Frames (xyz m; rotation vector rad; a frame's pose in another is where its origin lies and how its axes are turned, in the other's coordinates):
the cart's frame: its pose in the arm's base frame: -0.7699 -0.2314 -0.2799 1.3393 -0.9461 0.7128
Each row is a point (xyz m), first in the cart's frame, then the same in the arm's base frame.
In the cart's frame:
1: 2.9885 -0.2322 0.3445
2: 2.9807 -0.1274 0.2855
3: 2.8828 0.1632 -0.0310
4: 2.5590 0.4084 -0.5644
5: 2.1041 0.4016 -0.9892
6: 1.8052 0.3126 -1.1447
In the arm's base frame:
1: 0.7735 -0.8771 2.2310
2: 0.6877 -0.8050 2.2753
3: 0.4375 -0.4470 2.3342
4: 0.1549 0.1405 2.1778
5: 0.0139 0.6014 1.7839
6: -0.0241 0.7715 1.4821

